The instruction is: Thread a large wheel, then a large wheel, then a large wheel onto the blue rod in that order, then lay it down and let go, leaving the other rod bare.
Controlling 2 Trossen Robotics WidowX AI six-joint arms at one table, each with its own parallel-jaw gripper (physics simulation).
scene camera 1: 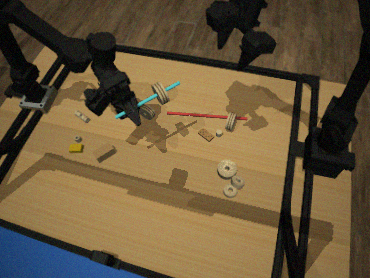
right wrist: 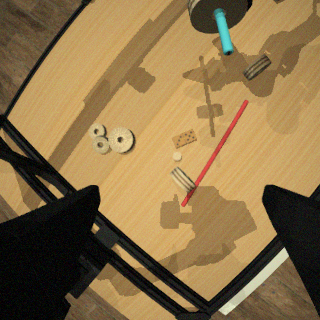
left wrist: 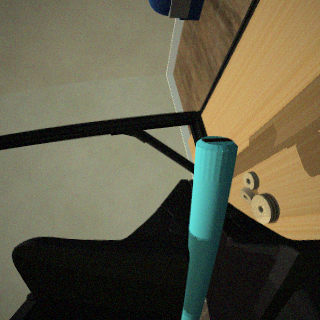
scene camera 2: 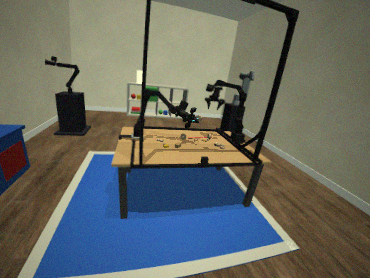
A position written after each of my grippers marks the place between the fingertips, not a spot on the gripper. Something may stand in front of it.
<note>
My left gripper (scene camera 1: 139, 124) grips a blue rod (left wrist: 214, 160). My right gripper (scene camera 1: 228, 59) is open, with nothing in its grasp.
My left gripper also shows in the left wrist view (left wrist: 187, 186). My right gripper is seen too in the right wrist view (right wrist: 181, 193).
</note>
